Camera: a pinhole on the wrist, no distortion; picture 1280 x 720 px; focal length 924.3 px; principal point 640.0 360.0 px. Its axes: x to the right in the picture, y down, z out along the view. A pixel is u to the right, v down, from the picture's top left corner.
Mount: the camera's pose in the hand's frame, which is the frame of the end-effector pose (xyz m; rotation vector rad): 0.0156 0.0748 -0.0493 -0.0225 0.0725 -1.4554
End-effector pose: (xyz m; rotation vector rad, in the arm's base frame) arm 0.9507 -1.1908 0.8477 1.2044 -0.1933 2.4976
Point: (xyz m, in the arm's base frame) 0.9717 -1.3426 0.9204
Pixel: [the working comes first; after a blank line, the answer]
In the camera's frame: -0.0664 -0.0125 0.1491

228.5 282.6
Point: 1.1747 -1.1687 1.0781
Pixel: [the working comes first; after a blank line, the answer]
In the camera's frame: 0.1630 0.0003 0.3577

1061.2 360.7
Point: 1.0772 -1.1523 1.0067
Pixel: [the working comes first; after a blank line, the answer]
In the camera's frame: 0.1488 0.0141 0.2374

1219.2 414.7
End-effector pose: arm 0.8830 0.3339 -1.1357 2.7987 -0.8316 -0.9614
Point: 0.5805 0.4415 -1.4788
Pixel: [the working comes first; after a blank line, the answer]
In the camera's frame: 0.0748 -0.1228 0.5104

775.5 137.6
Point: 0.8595 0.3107 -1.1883
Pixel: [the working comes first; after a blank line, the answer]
In the camera's frame: 0.0531 -0.0029 0.1048

1108.8 334.7
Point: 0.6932 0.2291 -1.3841
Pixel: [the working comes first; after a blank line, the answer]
In the camera's frame: -0.0530 0.0342 0.3498

500.0 450.4
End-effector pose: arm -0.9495 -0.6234 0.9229 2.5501 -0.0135 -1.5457
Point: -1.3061 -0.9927 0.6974
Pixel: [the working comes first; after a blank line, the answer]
In the camera's frame: -0.2426 0.0457 0.5096

200.1 442.9
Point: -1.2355 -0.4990 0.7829
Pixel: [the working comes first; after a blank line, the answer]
In the camera's frame: 0.2203 -0.0848 0.3523

1218.1 137.5
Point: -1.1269 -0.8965 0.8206
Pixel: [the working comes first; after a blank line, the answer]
In the camera's frame: -0.1744 0.0184 0.2835

71.2 420.1
